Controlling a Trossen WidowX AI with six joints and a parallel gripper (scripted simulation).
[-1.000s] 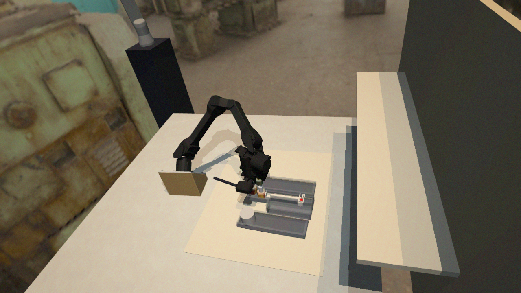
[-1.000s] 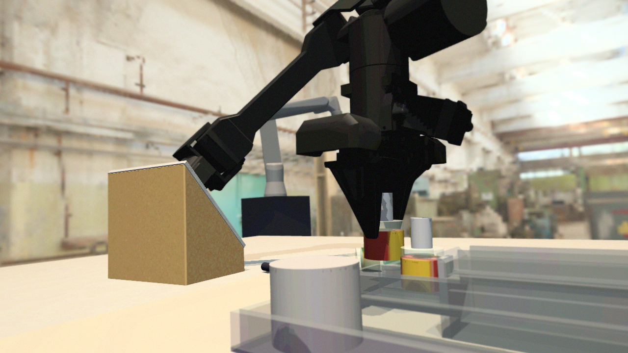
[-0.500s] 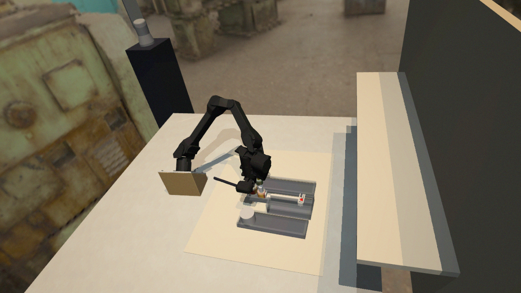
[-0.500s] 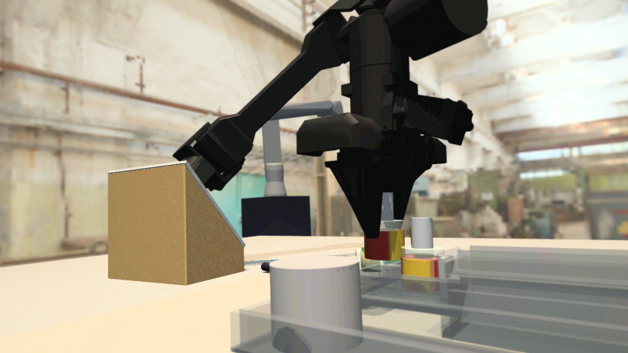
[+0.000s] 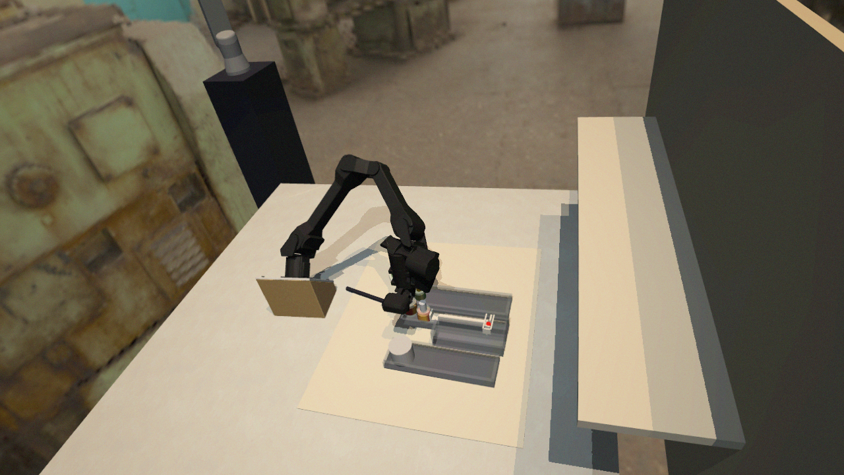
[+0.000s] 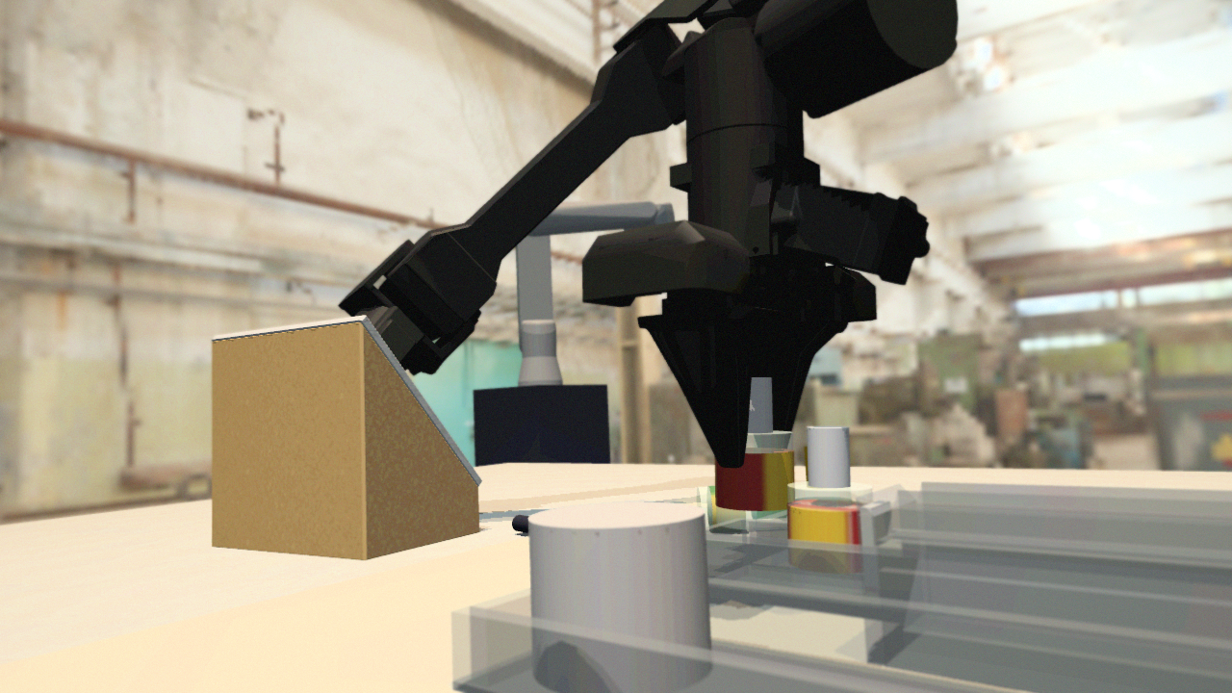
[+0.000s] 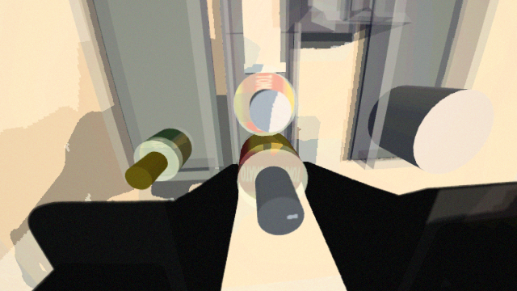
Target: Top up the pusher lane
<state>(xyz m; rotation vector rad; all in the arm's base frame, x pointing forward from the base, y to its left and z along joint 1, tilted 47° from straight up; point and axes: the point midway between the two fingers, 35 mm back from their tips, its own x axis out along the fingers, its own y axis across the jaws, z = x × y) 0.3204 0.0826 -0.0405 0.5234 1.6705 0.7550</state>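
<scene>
Now: the wide grey cylinder 130 mm to the right of my gripper tip, 30 mm below it and 20 mm ahead of it. Round my gripper tip: dark rod 170 mm behind, 50 mm to the left, 50 mm below; then pusher plate 150 mm ahead, 20 mm to the right, 10 mm below; then sprung lane 150 mm ahead, 40 mm below, 10 mm to the right.
</scene>
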